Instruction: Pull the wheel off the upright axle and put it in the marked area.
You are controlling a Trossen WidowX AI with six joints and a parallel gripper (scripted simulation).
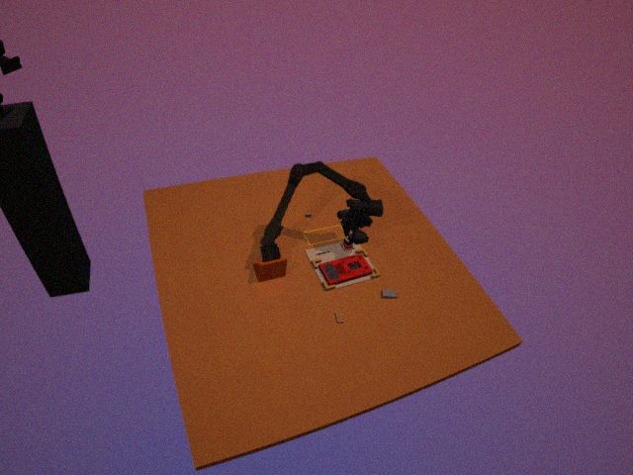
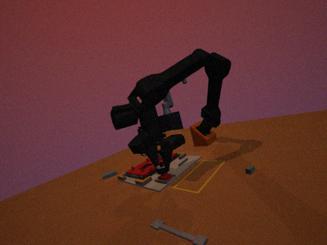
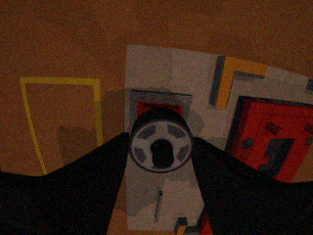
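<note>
Right now the wheel is right at my gripper tip. Also, from my gripper tip: grey bar: 170 mm to the left, 140 mm ahead, 40 mm below; upright axle: 10 mm below.
</note>
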